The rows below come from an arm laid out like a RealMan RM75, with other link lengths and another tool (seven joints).
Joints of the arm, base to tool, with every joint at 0 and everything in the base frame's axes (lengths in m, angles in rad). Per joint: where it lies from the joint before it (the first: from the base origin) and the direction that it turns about. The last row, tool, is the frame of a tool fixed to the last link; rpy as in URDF.
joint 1: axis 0 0 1 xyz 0 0 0.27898
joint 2: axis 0 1 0 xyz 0 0 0
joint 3: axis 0 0 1 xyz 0 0 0.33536
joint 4: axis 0 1 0 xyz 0 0 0
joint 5: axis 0 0 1 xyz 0 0 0.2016
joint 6: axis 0 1 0 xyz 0 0 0
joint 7: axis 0 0 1 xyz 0 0 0.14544
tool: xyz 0 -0.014 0.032 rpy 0.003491 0 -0.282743
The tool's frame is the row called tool.
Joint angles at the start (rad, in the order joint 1, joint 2, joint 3, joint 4, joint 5, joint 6, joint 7):
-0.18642, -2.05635, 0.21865, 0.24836, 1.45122, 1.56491, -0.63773
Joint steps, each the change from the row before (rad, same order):
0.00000, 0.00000, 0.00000, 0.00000, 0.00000, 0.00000, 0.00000
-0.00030, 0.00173, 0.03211, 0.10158, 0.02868, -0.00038, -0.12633
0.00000, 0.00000, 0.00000, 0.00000, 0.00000, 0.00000, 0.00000
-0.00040, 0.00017, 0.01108, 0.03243, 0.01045, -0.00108, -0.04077
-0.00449, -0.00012, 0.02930, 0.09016, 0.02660, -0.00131, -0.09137
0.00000, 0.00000, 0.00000, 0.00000, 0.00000, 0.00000, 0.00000
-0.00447, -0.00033, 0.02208, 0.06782, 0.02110, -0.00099, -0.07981
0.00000, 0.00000, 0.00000, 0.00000, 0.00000, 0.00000, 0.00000
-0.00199, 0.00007, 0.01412, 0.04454, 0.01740, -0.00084, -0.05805
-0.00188, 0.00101, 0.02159, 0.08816, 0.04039, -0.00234, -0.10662
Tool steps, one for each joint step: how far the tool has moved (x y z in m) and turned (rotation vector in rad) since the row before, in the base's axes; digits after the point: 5 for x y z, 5 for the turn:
0.00000, 0.00000, 0.00000, 0.00000, 0.00000, 0.00000
0.00261, 0.00549, 0.01023, -0.05931, -0.01187, -0.02800
0.00000, 0.00000, 0.00000, 0.00000, 0.00000, 0.00000
0.00120, 0.00193, 0.00263, -0.02161, -0.00353, -0.00732
0.00535, 0.00679, 0.00785, -0.05047, 0.01023, -0.02433
0.00000, 0.00000, 0.00000, 0.00000, 0.00000, 0.00000
0.00492, 0.00553, 0.00533, -0.04249, -0.00129, -0.01391
0.00000, 0.00000, 0.00000, 0.00000, 0.00000, 0.00000
0.00297, 0.00308, 0.00297, -0.03245, -0.00380, -0.00441
0.00453, 0.00463, 0.00650, -0.05997, 0.00392, 0.00073

